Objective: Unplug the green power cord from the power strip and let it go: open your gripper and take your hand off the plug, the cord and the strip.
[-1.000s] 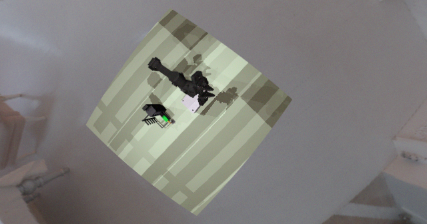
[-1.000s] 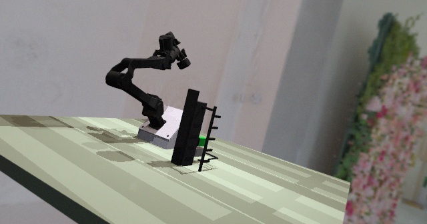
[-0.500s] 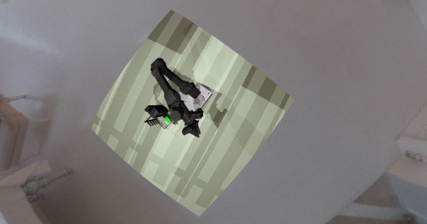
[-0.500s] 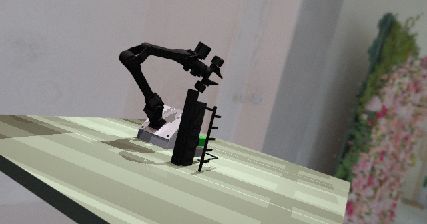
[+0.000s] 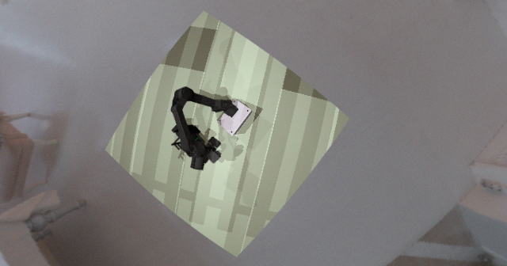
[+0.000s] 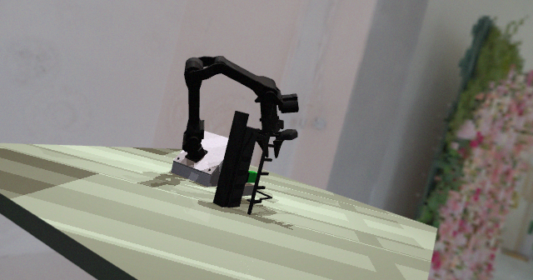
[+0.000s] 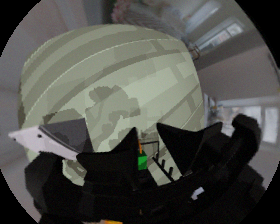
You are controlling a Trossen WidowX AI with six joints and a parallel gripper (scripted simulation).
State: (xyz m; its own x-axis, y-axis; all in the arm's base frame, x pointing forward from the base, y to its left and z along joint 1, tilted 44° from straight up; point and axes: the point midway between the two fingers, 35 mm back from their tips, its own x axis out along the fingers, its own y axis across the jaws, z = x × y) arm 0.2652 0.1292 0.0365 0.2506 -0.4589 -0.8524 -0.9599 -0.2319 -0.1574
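My gripper tip is now 13 cm to the left of the green plug and 6 cm above it.
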